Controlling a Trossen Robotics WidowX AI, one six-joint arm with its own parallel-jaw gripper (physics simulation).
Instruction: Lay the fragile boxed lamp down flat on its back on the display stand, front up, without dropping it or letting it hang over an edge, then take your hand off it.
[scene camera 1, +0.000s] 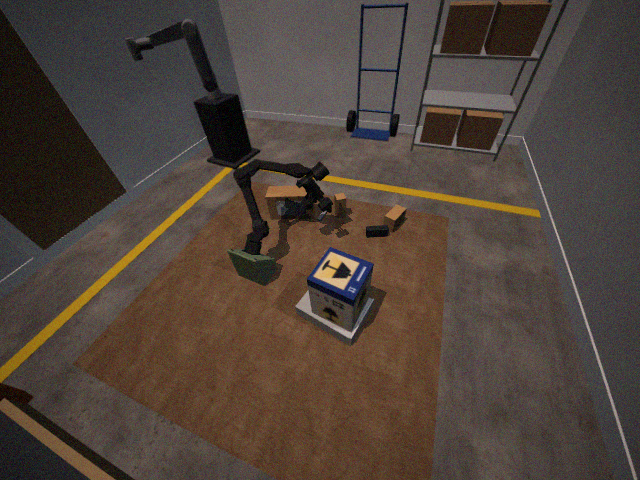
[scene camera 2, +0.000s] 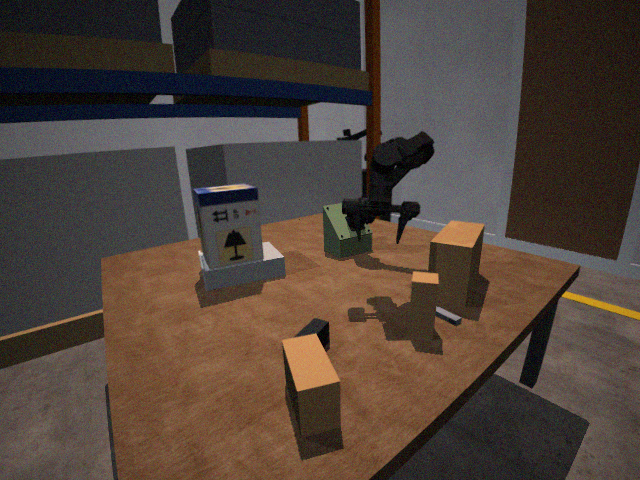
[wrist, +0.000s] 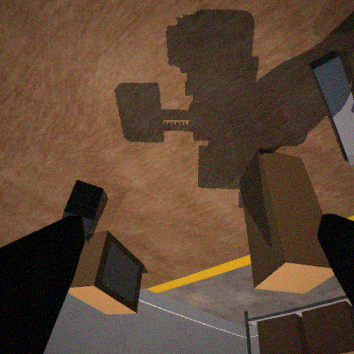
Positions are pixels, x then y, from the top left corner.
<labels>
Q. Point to a boxed lamp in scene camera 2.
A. At 228, 216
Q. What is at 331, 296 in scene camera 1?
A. A boxed lamp.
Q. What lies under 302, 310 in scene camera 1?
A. A stand.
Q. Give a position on a stand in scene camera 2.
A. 273, 265
</labels>
